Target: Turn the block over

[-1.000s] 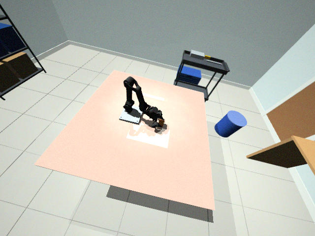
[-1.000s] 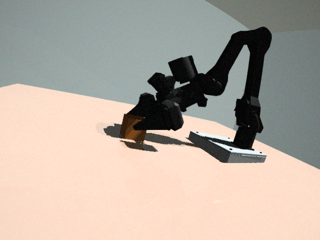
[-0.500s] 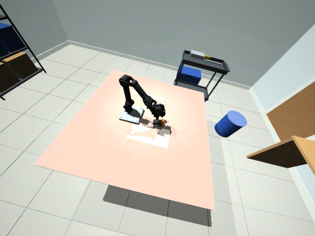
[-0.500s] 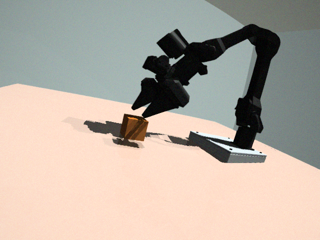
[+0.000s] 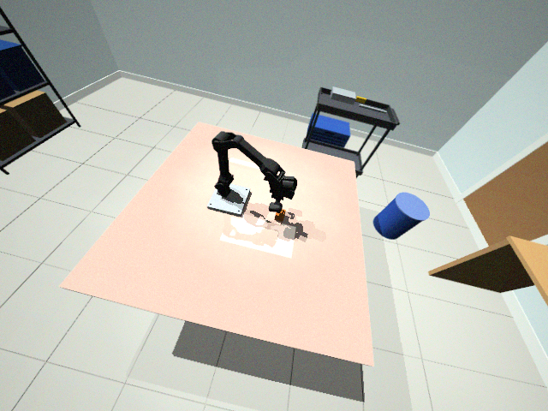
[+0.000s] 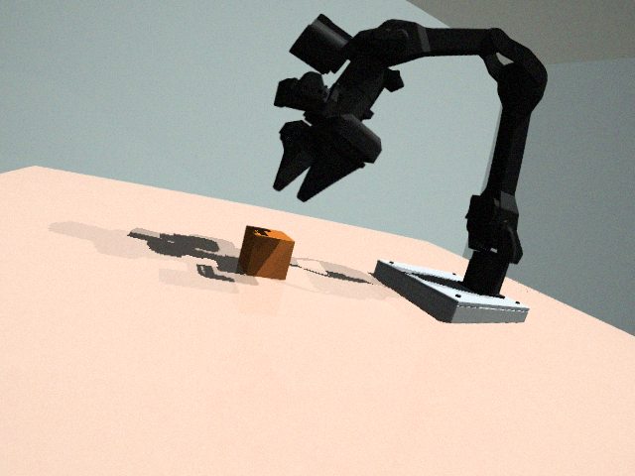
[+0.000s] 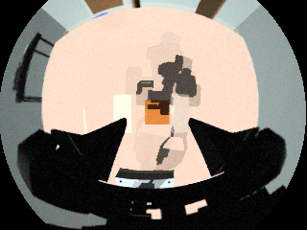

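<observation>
The orange block lies 8 cm below my gripper tip.
</observation>
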